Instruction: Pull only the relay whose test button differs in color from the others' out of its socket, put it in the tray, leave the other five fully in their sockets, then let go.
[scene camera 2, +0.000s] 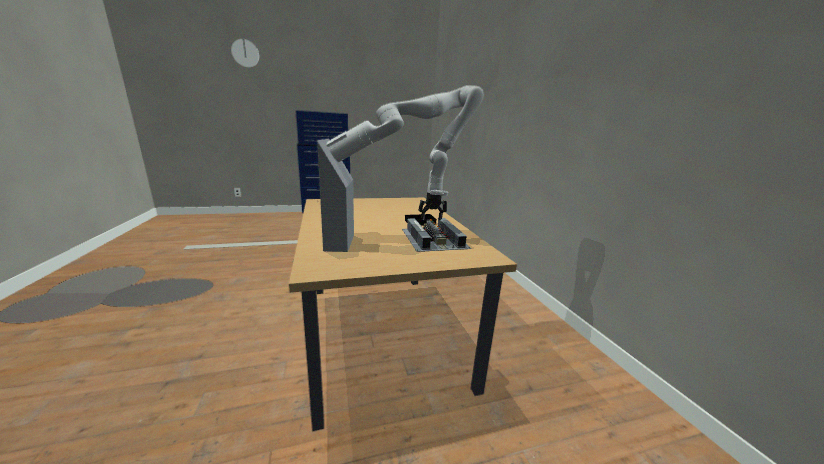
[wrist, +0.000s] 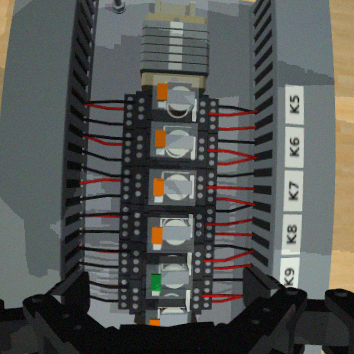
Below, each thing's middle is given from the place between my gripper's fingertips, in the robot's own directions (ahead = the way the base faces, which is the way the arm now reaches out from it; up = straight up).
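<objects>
Here is the grey mounting plate (wrist: 116, 59), and it is 80 mm below my hand, 10 mm behind it and 70 mm to the right of it.
</objects>
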